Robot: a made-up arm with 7 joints.
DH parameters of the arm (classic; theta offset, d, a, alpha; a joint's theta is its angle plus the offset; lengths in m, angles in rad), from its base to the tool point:
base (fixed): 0 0 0 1.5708
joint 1: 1.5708 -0.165 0 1.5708
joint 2: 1.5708 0 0 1.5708
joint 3: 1.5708 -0.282 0 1.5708
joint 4: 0 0 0 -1.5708
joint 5: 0 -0.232 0 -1.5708
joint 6: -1.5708 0 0 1.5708
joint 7: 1.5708 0 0 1.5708
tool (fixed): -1.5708 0 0 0
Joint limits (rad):
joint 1: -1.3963..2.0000
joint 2: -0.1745..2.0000
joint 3: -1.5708..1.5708
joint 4: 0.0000..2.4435
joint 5: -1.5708..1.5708
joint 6: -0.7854..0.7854
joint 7: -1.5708..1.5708
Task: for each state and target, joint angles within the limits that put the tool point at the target. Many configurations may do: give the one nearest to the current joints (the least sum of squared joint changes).
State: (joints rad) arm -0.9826 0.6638 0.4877 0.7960 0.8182 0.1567 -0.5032
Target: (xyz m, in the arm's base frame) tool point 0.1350 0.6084 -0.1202
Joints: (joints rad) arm -0.1271 1.2310 0.3324 0.7479 0.8182 0.1567 -0.5032
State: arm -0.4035 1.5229 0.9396 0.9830 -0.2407 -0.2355 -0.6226
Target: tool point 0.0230 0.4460 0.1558
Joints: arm -0.0276 1.3027 1.4880 1.7989 -0.2407 -0.2355 -0.6226
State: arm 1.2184 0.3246 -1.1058 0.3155 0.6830 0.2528 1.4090
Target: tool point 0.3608 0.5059 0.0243
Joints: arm 1.4587 0.9585 -0.9754 0.5188 0.6830 0.2528 1.4090
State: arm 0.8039 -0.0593 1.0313 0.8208 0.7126 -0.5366 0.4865
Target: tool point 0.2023 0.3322 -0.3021
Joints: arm 0.3984 -0.1427 1.2610 1.3645 0.7126 -0.5366 0.4865
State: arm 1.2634 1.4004 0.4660 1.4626 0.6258 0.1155 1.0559
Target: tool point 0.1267 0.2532 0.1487
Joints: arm 1.3615 0.8943 -0.1006 2.3023 0.6258 0.1155 1.0559
